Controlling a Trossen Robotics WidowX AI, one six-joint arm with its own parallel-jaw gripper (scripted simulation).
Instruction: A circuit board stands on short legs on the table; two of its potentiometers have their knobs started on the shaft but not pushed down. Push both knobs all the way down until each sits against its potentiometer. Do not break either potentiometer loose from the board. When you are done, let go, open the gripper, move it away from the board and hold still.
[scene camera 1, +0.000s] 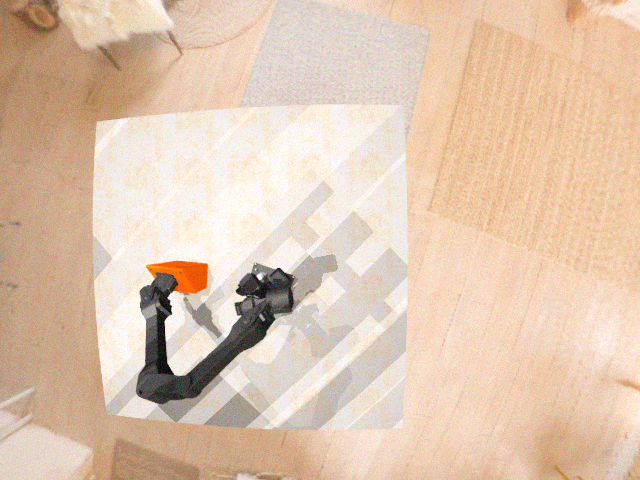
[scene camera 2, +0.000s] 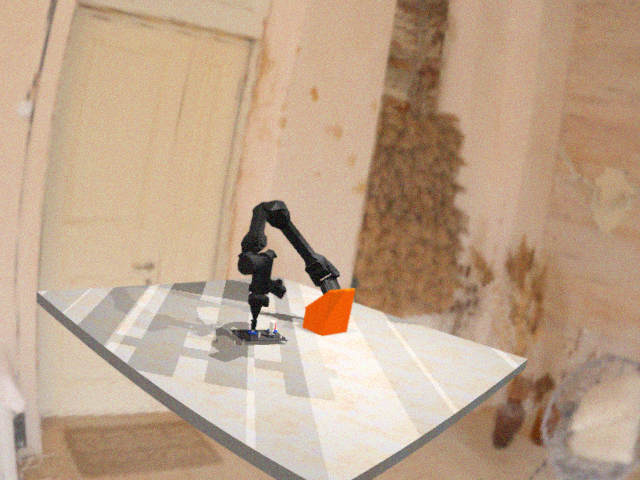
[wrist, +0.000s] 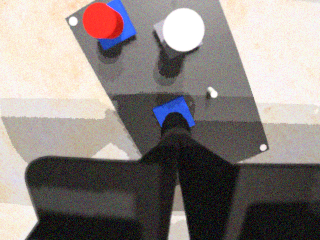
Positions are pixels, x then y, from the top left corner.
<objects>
my gripper: scene camera 1; scene camera 2; wrist 177, 141
same spot on my gripper: (scene camera 1: 249, 283) = (scene camera 2: 278, 285)
</objects>
